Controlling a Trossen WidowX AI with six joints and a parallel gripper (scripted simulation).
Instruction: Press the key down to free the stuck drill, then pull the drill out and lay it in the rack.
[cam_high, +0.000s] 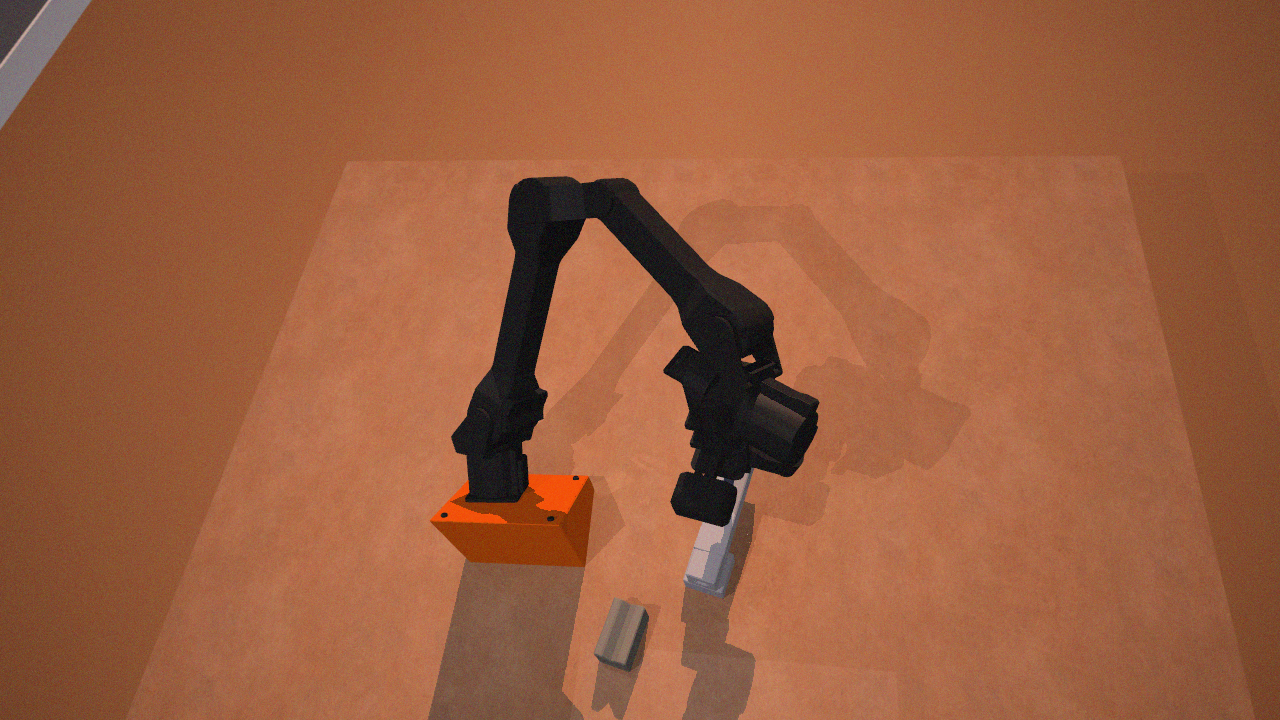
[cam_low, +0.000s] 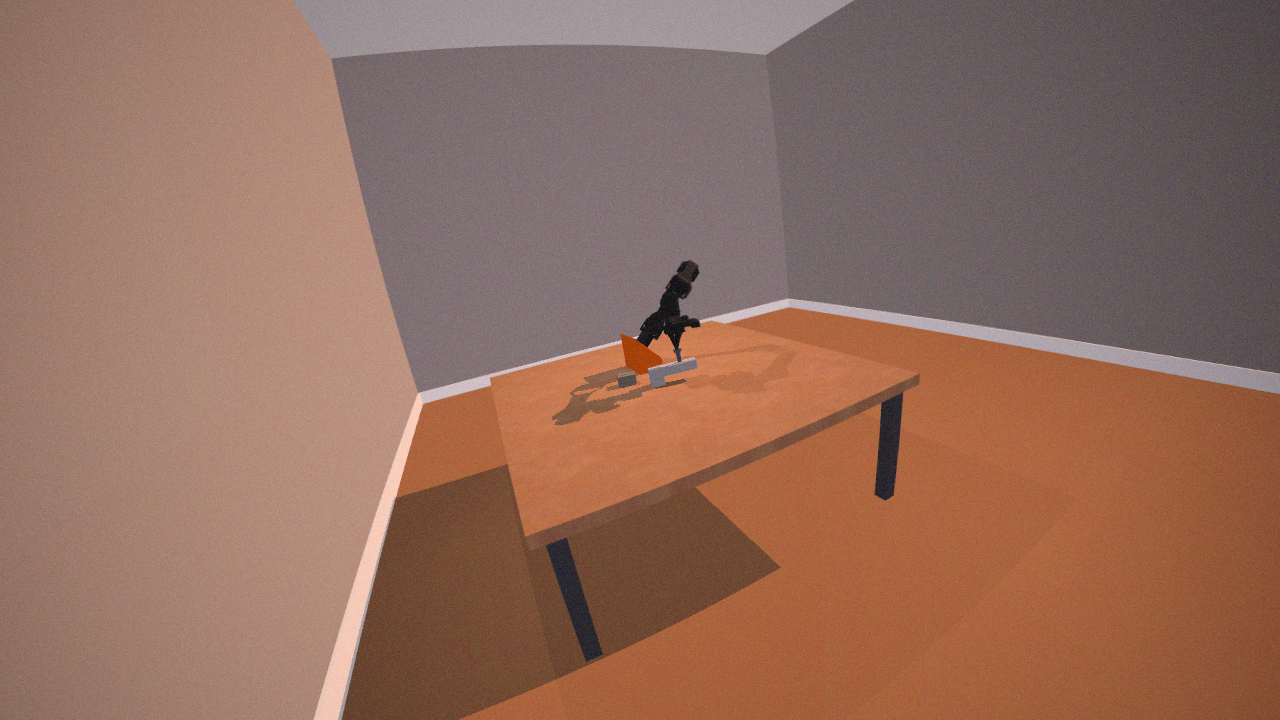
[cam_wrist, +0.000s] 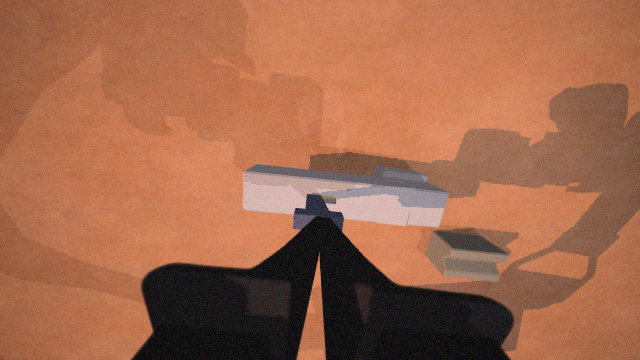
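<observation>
The blue-grey key lies 3 cm below my gripper tip. From my gripper tip the other things lie so: grooved block (16 cm to the right, 13 cm behind, 11 cm below); pale grey fixture (8 cm below, 3 cm to the right, 1 cm behind).
</observation>
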